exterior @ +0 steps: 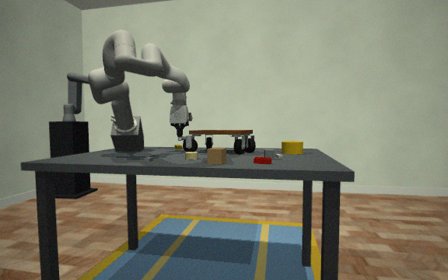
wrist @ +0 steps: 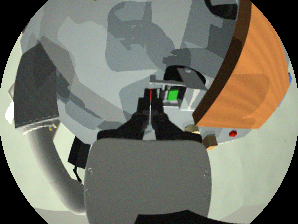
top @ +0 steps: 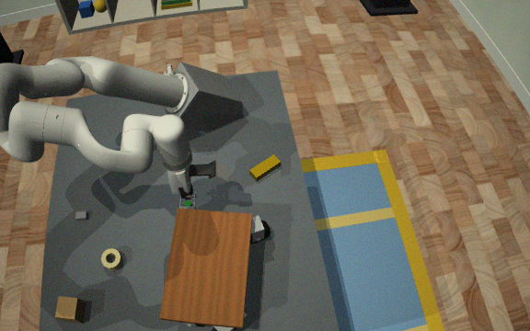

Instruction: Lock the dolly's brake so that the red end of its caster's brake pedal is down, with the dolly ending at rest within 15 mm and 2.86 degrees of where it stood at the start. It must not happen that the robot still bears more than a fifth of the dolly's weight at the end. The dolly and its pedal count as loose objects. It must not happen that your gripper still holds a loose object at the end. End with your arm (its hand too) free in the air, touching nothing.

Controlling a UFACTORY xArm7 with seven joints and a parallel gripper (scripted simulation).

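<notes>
Now: the brake pedal 3 cm below my hand and 1 cm ahead of it. The rest, counted from my hand: small grey block: 36 cm to the right, 10 cm below, 4 cm behind; then cardboard cube: 39 cm to the right, 27 cm ahead, 8 cm below; then yellow bar: 24 cm to the left, 10 cm below, 8 cm behind.
</notes>
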